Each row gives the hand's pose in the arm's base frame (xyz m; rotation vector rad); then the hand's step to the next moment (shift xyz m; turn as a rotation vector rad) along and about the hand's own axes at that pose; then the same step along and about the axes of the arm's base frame.
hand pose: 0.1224 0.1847 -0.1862 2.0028 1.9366 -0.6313
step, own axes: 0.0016 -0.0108 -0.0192 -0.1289 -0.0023 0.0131
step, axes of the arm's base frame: -0.0086 0.0114 0.0168 -0.0042 -0.1183 0.0526
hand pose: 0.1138 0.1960 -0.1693 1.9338 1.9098 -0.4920
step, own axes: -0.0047 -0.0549 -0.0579 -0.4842 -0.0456 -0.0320
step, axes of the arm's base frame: -0.0559 0.0251 0.0514 -0.0541 -0.4040 0.2673
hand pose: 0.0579 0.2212 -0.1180 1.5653 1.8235 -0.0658
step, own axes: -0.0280 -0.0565 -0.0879 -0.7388 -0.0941 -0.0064
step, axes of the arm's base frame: -0.0916 0.0034 0.0574 -0.0839 -0.6428 0.3667
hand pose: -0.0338 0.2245 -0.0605 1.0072 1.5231 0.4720
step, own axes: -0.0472 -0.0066 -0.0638 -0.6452 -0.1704 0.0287
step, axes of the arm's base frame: -0.0653 -0.0260 0.0374 -0.0697 -0.6178 0.2442
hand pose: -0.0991 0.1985 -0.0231 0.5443 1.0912 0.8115
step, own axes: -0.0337 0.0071 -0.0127 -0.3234 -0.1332 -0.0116
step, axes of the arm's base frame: -0.0216 -0.0226 0.0192 -0.0445 -0.3384 0.0773
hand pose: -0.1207 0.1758 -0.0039 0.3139 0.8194 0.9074
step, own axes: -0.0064 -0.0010 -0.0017 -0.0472 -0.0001 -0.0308
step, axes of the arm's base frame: -0.0029 -0.0058 0.0015 -0.0392 -0.0404 0.0028
